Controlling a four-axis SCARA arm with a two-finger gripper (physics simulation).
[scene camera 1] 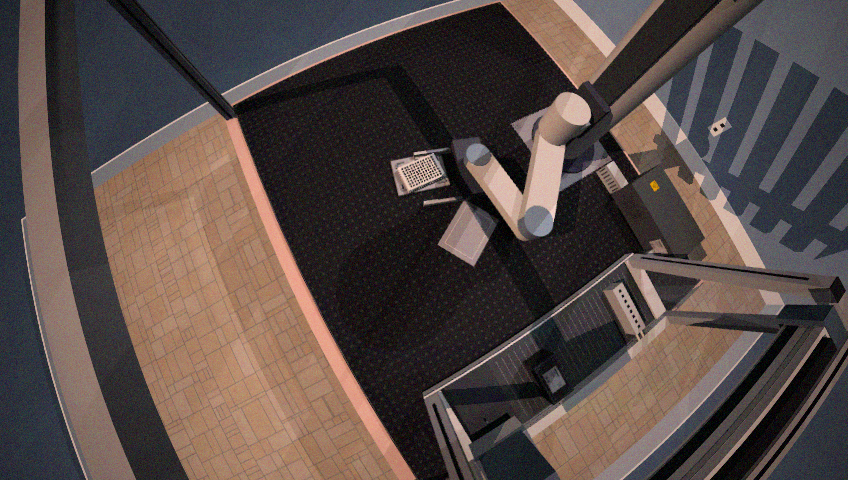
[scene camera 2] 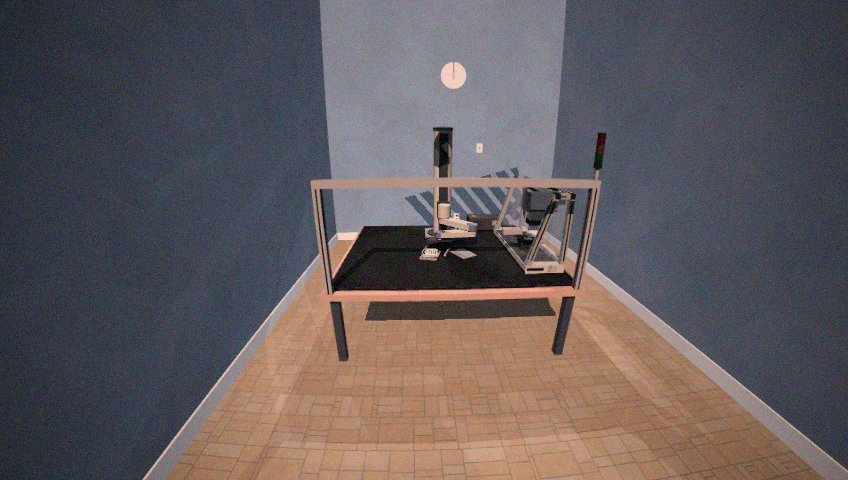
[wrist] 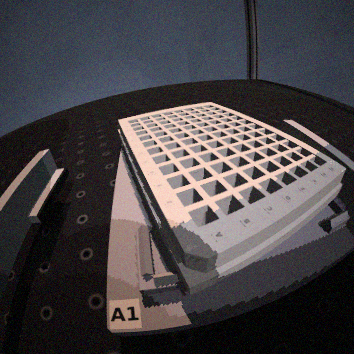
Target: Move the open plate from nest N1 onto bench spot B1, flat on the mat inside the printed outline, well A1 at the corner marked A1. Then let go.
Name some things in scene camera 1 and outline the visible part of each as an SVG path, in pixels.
A plate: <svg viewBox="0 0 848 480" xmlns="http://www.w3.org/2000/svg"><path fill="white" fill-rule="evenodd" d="M434 153L397 168L408 193L446 177Z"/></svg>
